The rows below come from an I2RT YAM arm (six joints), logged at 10 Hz.
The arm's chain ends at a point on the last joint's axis. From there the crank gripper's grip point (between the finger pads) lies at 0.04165 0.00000 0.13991 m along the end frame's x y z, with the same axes.
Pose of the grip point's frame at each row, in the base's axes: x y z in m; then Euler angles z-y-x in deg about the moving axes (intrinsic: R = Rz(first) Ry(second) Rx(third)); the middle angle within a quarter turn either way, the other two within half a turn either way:
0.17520 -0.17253 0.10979 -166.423 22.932 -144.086
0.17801 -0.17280 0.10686 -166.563 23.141 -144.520
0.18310 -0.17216 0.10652 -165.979 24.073 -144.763
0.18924 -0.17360 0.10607 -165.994 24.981 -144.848
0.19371 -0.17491 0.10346 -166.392 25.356 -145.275
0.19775 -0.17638 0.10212 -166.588 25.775 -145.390
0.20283 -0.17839 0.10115 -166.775 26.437 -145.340
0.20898 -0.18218 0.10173 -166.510 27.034 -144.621
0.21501 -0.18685 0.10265 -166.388 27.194 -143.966
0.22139 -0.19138 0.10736 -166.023 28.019 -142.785
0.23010 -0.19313 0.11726 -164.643 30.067 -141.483
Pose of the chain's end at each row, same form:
0.15030 -0.09412 0.23038 -166.423 22.932 -144.086
0.15284 -0.09532 0.22799 -166.563 23.141 -144.520
0.15521 -0.09592 0.22784 -165.979 24.073 -144.763
0.15950 -0.09800 0.22735 -165.994 24.981 -144.848
0.16368 -0.10018 0.22521 -166.392 25.356 -145.275
0.16709 -0.10199 0.22393 -166.588 25.775 -145.390
0.17106 -0.10412 0.22274 -166.775 26.437 -145.340
0.17574 -0.10685 0.22227 -166.510 27.034 -144.621
0.18139 -0.11031 0.22232 -166.388 27.194 -143.966
0.18584 -0.11303 0.22529 -166.023 28.019 -142.785
0.18890 -0.11409 0.23287 -164.643 30.067 -141.483

